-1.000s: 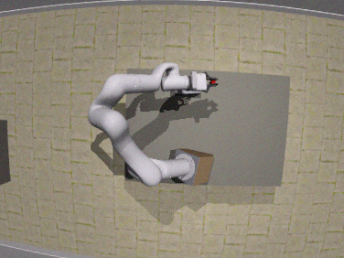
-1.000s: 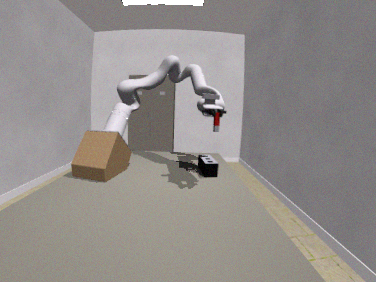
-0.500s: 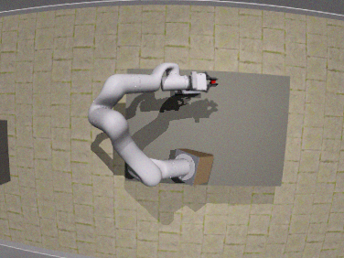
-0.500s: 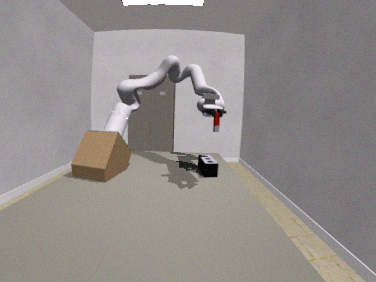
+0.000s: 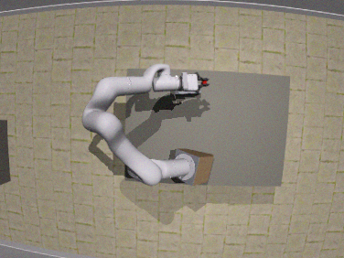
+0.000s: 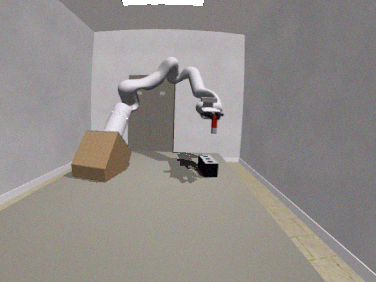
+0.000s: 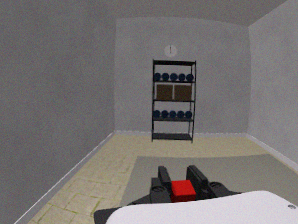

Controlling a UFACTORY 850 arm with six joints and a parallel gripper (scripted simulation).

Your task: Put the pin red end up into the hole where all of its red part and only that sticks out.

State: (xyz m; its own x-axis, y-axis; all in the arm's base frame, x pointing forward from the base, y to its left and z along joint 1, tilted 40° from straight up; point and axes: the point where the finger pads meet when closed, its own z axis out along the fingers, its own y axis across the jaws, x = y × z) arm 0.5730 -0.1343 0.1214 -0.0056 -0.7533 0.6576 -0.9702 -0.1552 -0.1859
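Now: hand 270 mm above the block, 90 mm to the right of it and 20 mm past it. Round my hand: pin 20 mm below.
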